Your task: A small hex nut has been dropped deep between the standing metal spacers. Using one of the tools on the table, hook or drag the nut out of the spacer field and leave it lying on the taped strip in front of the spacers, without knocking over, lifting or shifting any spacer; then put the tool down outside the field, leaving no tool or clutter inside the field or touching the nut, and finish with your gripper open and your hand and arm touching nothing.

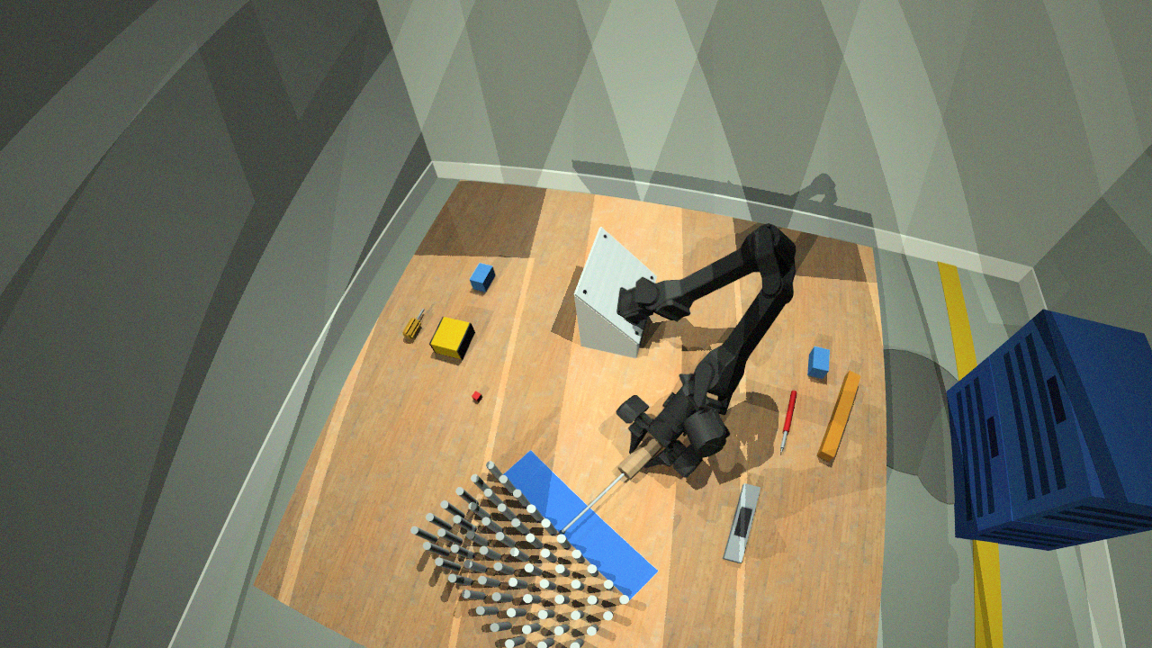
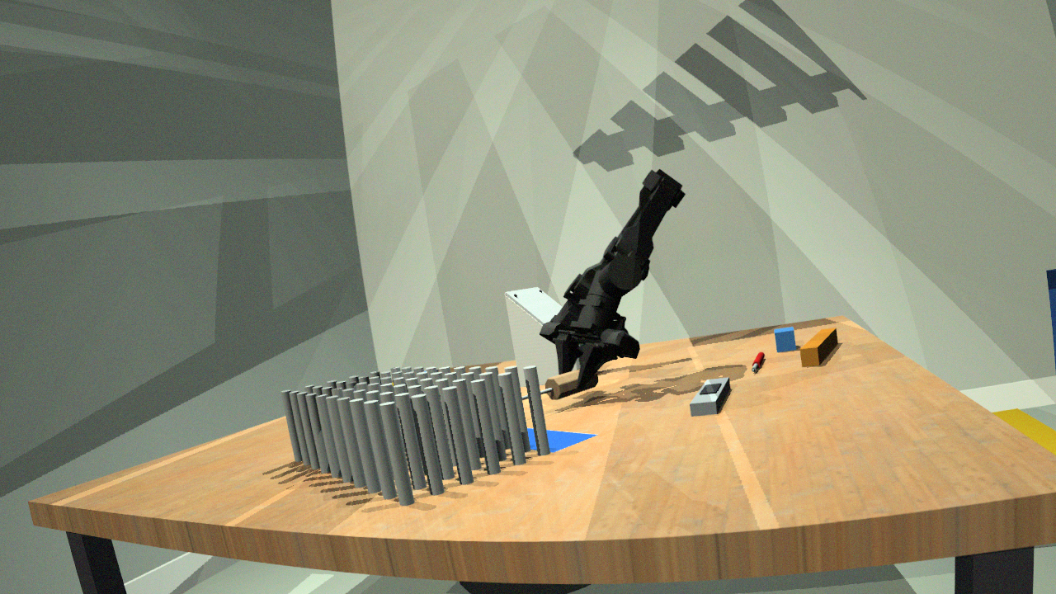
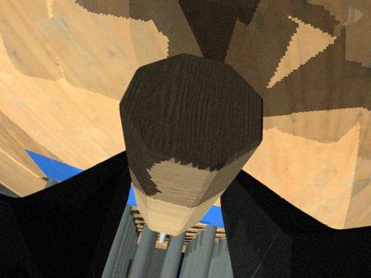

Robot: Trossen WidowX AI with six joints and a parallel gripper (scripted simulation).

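The blue taped strip lies 14 cm ahead of my gripper tip, 10 cm to the right of it and 3 cm below it. The rest, counted from my gripper tip: hook tool 8 cm ahead, 6 cm to the right; grey block 11 cm ahead, 23 cm to the left, 2 cm below; red screwdriver 10 cm behind, 32 cm to the left, 3 cm below.
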